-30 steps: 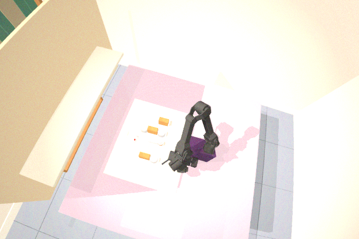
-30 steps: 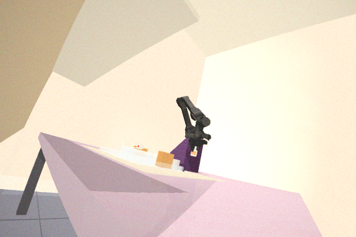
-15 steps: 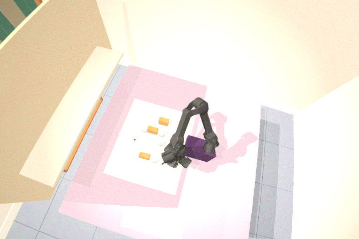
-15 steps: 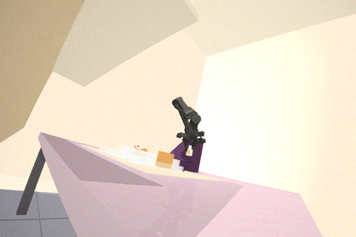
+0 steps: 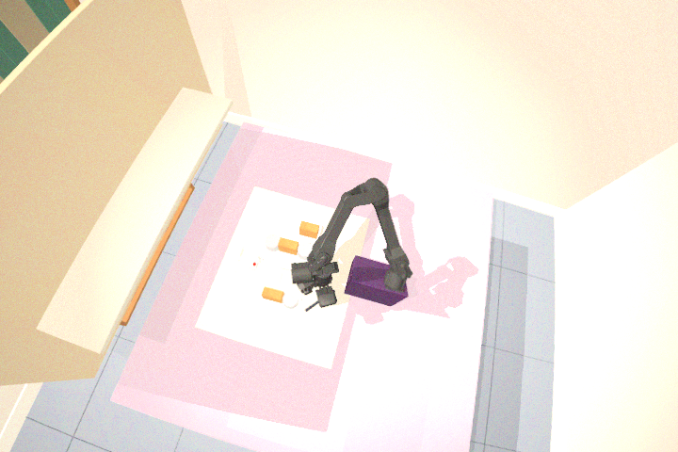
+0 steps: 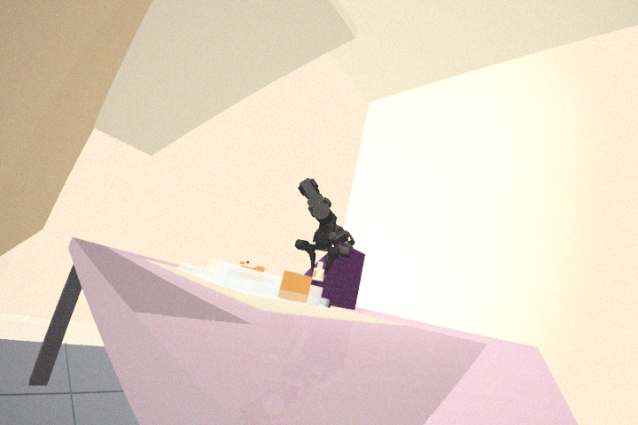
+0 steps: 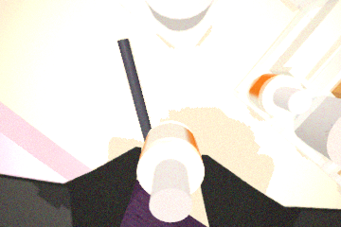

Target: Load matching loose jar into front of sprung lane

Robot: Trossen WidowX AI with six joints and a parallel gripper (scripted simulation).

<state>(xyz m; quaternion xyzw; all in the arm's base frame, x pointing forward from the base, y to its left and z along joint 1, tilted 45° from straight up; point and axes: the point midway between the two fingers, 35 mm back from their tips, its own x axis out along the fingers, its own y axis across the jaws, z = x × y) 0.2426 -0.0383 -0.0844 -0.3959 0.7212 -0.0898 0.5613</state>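
My gripper tip is 90 mm above the thin dark rod, 40 mm to the right of it and 10 mm past it. Round my gripper tip: small red dot: 270 mm ahead, 30 mm to the right, 30 mm below.
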